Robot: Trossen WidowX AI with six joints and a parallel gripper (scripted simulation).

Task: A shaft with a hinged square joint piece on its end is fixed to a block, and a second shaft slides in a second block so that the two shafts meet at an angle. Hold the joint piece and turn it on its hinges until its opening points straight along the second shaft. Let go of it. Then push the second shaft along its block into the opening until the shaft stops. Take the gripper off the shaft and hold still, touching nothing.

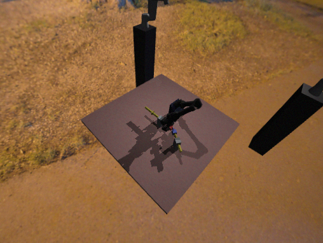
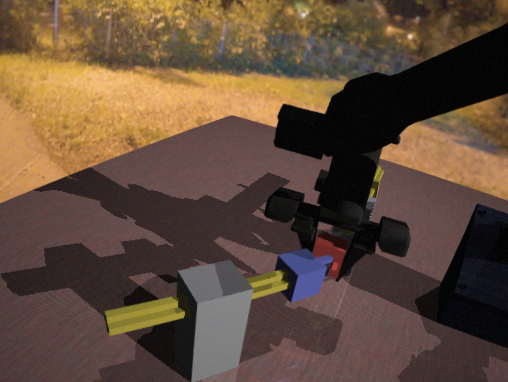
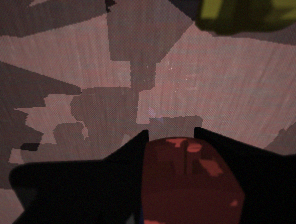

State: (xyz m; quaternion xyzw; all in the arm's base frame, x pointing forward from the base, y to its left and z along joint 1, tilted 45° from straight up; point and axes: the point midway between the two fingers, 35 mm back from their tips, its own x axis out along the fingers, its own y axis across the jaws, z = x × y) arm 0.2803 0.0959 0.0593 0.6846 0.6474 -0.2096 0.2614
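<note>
The red joint piece lies 4 cm above my gripper tip and 1 cm to the left of it.
</note>
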